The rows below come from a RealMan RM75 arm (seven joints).
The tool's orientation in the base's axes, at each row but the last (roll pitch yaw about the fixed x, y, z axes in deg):
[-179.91 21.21 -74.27]
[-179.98 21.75 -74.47]
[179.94 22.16 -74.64]
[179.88 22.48 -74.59]
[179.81 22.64 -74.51]
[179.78 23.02 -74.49]
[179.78 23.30 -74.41]
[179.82 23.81 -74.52]
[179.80 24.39 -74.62]
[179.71 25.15 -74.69]
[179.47 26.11 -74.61]
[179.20 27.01 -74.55]
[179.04 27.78 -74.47]
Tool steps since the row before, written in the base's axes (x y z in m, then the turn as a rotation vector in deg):
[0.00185 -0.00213 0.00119 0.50 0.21 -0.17]
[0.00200 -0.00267 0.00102 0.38 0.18 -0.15]
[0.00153 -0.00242 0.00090 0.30 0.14 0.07]
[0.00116 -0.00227 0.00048 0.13 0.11 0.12]
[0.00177 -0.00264 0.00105 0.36 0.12 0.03]
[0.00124 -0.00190 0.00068 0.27 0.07 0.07]
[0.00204 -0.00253 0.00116 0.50 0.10 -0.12]
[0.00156 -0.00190 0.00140 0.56 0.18 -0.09]
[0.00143 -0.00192 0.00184 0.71 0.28 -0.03]
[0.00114 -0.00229 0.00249 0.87 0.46 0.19]
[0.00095 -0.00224 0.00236 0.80 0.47 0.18]
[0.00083 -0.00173 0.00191 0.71 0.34 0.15]
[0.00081 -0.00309 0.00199 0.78 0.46 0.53]
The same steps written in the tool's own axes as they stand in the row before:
[0.00195 -0.00121 -0.00203 0.00 -0.54 0.18]
[0.00251 -0.00121 -0.00210 -0.01 -0.41 0.17]
[0.00220 -0.00083 -0.00187 -0.08 -0.33 -0.04]
[0.00212 -0.00051 -0.00140 -0.11 -0.15 -0.08]
[0.00238 -0.00099 -0.00213 -0.03 -0.38 -0.02]
[0.00172 -0.00068 -0.00147 -0.02 -0.28 -0.07]
[0.00228 -0.00128 -0.00225 0.08 -0.51 0.09]
[0.00149 -0.00099 -0.00219 0.01 -0.59 0.09]
[0.00127 -0.00086 -0.00260 -0.06 -0.76 0.06]
[0.00121 -0.00048 -0.00332 -0.27 -0.96 -0.09]
[0.00113 -0.00029 -0.00318 -0.30 -0.90 -0.06]
[0.00082 -0.00030 -0.00256 -0.19 -0.77 -0.08]
[0.00190 0.00010 -0.00325 -0.45 -0.87 -0.37]

